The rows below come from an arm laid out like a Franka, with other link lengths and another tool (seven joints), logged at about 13 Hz.
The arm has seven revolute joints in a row. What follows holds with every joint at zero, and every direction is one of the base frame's. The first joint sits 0.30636 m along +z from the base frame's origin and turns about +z. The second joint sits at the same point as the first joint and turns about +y. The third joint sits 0.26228 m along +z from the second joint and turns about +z. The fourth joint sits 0.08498 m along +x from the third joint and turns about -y. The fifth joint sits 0.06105 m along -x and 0.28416 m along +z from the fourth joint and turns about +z. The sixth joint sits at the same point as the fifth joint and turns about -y. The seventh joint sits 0.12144 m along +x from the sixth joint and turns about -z. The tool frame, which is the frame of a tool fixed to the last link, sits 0.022 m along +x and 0.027 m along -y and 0.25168 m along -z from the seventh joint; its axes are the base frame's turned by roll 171.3, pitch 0 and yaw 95.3 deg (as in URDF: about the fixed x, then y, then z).
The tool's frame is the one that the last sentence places.
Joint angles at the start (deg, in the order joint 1, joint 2, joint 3, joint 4, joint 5, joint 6, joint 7):
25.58 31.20 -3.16 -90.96 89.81 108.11 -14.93
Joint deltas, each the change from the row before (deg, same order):
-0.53 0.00 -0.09 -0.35 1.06 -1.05 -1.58
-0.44 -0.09 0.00 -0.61 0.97 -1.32 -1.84
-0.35 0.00 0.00 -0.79 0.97 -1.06 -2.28
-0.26 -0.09 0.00 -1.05 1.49 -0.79 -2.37
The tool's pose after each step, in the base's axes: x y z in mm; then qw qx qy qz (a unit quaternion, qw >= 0). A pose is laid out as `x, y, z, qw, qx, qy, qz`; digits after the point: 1 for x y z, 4 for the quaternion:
532.6, 429.0, 249.3, 0.4719, -0.5885, -0.5013, -0.4239
530.9, 428.4, 251.3, 0.4776, -0.5777, -0.5011, -0.4324
529.2, 427.6, 250.8, 0.4808, -0.5670, -0.5019, -0.4420
528.2, 426.9, 250.5, 0.4838, -0.5580, -0.4986, -0.4539

